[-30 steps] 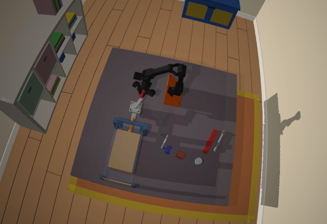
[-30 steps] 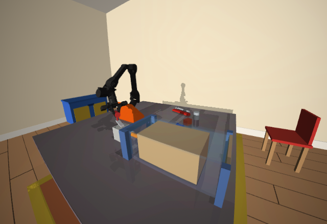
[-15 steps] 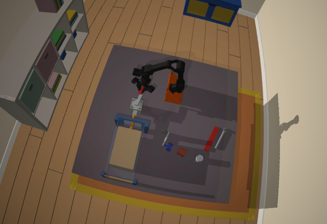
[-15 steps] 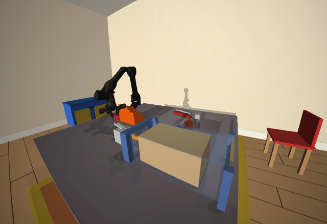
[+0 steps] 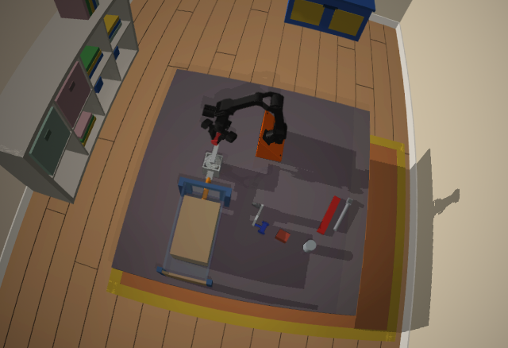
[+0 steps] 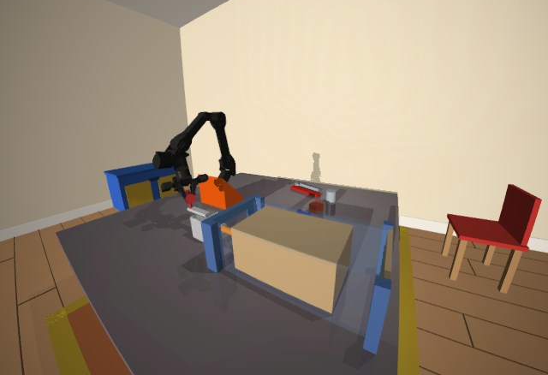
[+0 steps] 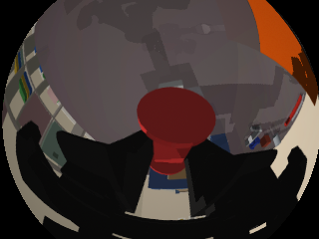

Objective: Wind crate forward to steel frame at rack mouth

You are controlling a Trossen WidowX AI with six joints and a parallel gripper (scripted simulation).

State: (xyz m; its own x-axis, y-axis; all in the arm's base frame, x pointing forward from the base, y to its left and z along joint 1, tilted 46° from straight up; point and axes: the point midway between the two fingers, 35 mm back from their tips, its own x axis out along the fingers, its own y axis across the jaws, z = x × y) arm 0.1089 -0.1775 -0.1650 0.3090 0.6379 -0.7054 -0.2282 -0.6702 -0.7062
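Right now the winch handle is 20 mm ahead of my gripper tip, 10 mm to the left of it and 30 mm below it. The rest, counted from my gripper tip: blue frame (240 mm ahead, 30 mm to the left, 20 mm below); grey winch (70 mm ahead, 10 mm to the left, 100 mm below); red grip (10 mm behind).
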